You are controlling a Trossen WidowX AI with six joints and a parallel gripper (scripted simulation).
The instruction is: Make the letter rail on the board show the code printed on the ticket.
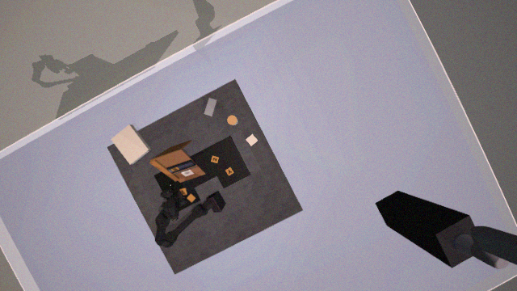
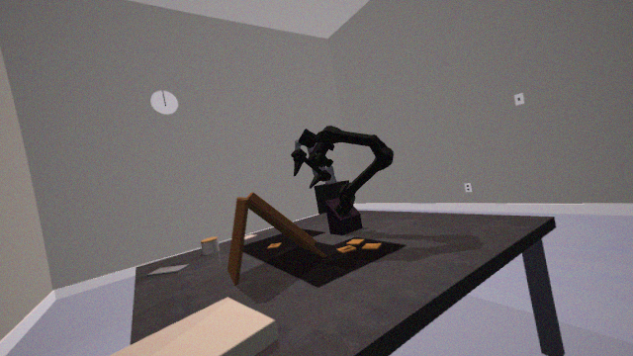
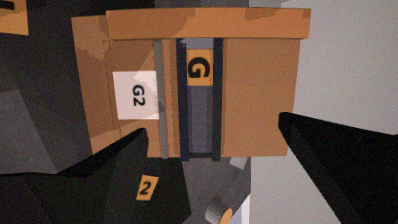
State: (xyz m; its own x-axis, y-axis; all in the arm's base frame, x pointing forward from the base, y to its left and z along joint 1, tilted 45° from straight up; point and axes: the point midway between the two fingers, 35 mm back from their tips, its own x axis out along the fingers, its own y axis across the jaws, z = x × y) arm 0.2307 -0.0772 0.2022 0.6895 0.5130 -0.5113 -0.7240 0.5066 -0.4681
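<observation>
Now: the letter tile 28 cm below my gripper tip, 26 cm to the right of it and 5 cm ahead of it. Also, from my gripper tip: beige block 52 cm ahead, 32 cm to the left, 26 cm below; then white ticket 21 cm below, 6 cm ahead, 2 cm to the right; then black mat 28 cm below, 9 cm to the right, 5 cm behind.
</observation>
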